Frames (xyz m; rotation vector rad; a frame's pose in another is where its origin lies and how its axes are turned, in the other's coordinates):
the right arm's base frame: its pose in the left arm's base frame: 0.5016 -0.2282 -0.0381 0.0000 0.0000 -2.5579
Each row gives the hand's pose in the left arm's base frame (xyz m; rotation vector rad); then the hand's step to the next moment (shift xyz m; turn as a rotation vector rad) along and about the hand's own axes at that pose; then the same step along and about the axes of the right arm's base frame.
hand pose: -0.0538 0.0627 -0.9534 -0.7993 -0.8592 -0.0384
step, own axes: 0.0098 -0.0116 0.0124 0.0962 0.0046 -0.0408
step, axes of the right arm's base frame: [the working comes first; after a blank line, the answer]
step, axes of the left arm's base frame: -0.0055 0.0024 0.0187 0.0931 0.0036 0.0476

0.0033 -0.0050 0.0187 -0.0796 0.0483 0.0476
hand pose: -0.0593 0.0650 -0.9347 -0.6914 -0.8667 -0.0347
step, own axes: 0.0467 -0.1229 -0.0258 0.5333 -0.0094 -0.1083
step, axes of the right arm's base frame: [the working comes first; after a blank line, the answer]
step, axes of the left arm's base frame: 0.0120 -0.0998 0.0886 0.4242 0.0598 0.3357

0.0450 0.0899 0.0886 -0.3870 0.1839 0.3357
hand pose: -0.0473 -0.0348 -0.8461 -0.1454 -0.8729 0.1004
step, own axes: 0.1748 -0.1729 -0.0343 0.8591 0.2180 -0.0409
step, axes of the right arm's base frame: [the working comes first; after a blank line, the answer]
step, axes of the left arm's base frame: 0.1429 -0.1476 0.1393 0.5741 0.3376 0.5862

-0.0379 0.2019 0.1393 -0.6651 0.0347 0.5862
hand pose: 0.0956 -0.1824 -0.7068 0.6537 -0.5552 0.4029
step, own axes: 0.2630 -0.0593 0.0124 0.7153 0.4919 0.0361
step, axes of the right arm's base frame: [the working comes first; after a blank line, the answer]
step, axes of the left arm's base frame: 0.2317 -0.0048 0.1383 0.2938 0.4600 0.6760

-0.1907 0.1317 0.1383 -0.4987 -0.2219 0.6760
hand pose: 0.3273 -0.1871 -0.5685 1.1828 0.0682 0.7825
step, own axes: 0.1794 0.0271 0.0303 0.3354 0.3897 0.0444
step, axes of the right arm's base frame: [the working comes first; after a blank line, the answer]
step, axes of the left arm's base frame: 0.1322 0.0837 0.0968 0.0685 0.2179 0.4627

-0.1564 0.0030 0.0968 -0.1773 -0.1441 0.4627
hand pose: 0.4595 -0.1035 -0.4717 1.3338 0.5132 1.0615
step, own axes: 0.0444 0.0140 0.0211 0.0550 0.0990 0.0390
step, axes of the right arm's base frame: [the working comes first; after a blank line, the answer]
step, axes of the left arm's base frame: 0.0337 0.0249 0.0293 0.0260 0.0153 0.1159

-0.0418 -0.0022 0.0293 -0.0301 0.0016 0.1159
